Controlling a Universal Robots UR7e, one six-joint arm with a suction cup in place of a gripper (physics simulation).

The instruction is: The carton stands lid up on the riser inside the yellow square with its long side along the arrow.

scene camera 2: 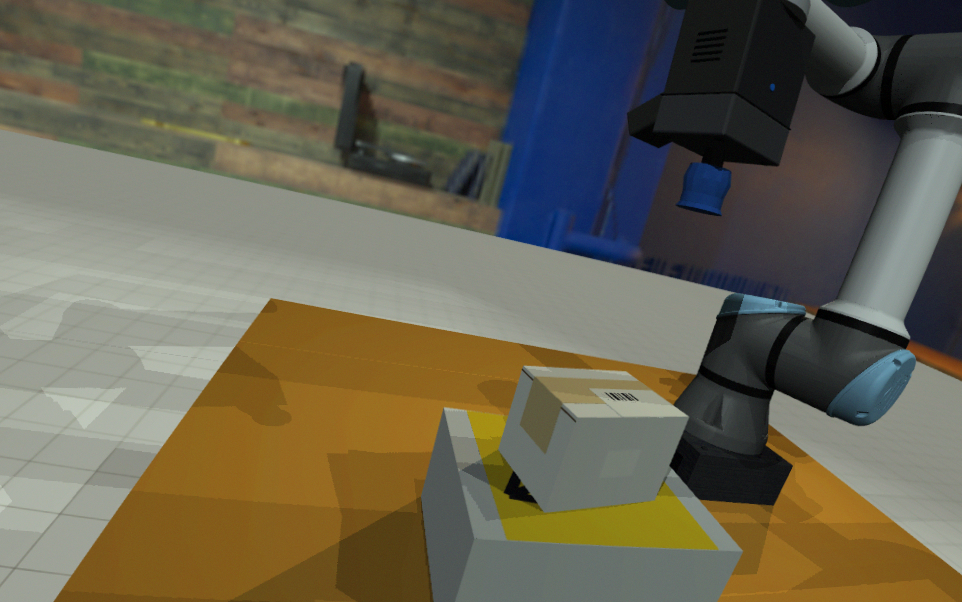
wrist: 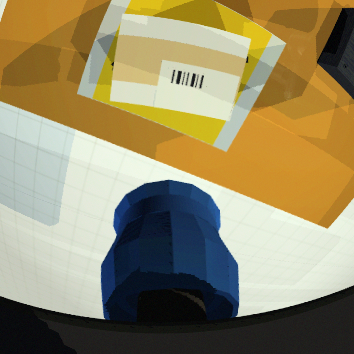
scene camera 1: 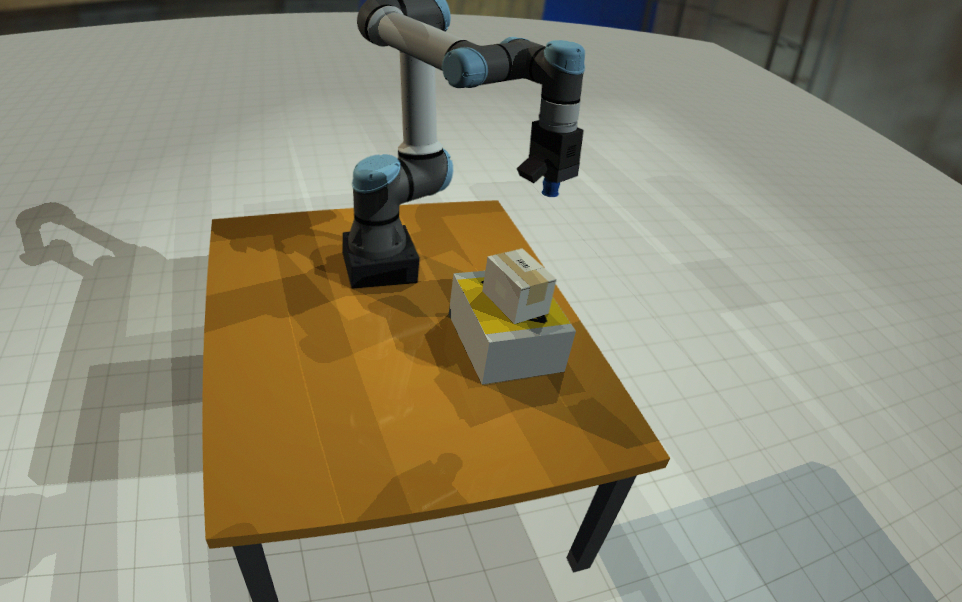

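Note:
The carton [scene camera 1: 502, 289] [scene camera 2: 615, 457] [wrist: 180, 65] stands lid up on the grey riser [scene camera 1: 528, 358] [scene camera 2: 588, 575] [wrist: 233, 125]; tape and a barcode label show on top. It rests within the yellow square [scene camera 1: 496, 320] [scene camera 2: 610, 526] [wrist: 200, 129], turned somewhat relative to the riser's edges. It covers most of the black arrow [scene camera 1: 540, 319] [scene camera 2: 520, 488]; dark bits show beyond both short ends, so its long side runs roughly along the arrow. The exact angle cannot be told. My suction gripper [scene camera 1: 550, 189] [scene camera 2: 703, 190] [wrist: 169, 200] is open, holds nothing and hangs high above, apart from the carton.
The riser stands on the wooden table [scene camera 1: 283, 454] [scene camera 2: 234, 454] [wrist: 280, 170], near one table edge. The arm's black base [scene camera 1: 383, 269] [scene camera 2: 737, 475] [wrist: 340, 60] is bolted on the same table, behind the riser in scene camera 1's view.

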